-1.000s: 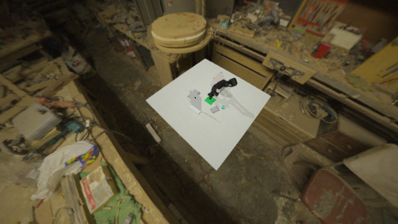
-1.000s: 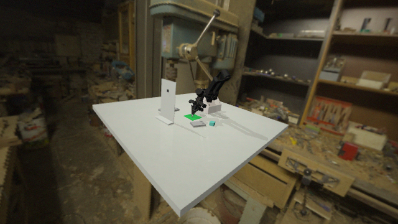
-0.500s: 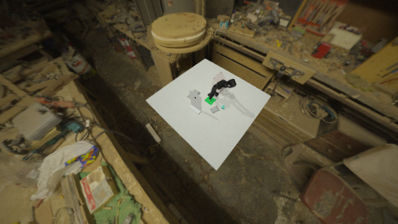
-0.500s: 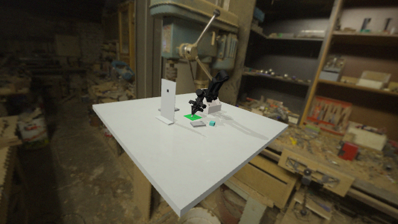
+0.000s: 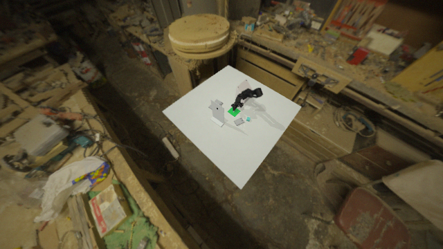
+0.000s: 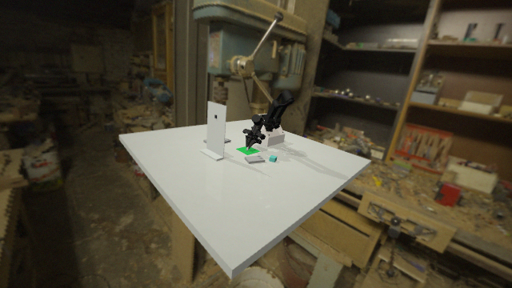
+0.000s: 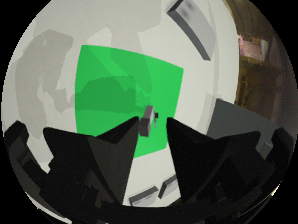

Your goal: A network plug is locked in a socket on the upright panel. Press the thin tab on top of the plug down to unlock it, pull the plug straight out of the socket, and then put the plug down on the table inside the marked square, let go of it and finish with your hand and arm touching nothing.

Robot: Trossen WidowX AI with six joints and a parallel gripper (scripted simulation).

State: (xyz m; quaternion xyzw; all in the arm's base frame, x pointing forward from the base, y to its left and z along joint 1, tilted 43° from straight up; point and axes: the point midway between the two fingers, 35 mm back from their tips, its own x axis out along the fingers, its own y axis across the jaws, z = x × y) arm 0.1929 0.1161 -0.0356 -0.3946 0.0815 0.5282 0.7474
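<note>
Right now the network plug is right at my gripper tip. Also, from my gripper tip: white upright panel: 24 cm ahead, 13 cm above, 2 cm to the right; then small teal block: 20 cm to the left, 6 cm behind, 1 cm below; then green marked square: 2 cm below, 1 cm behind.
</note>
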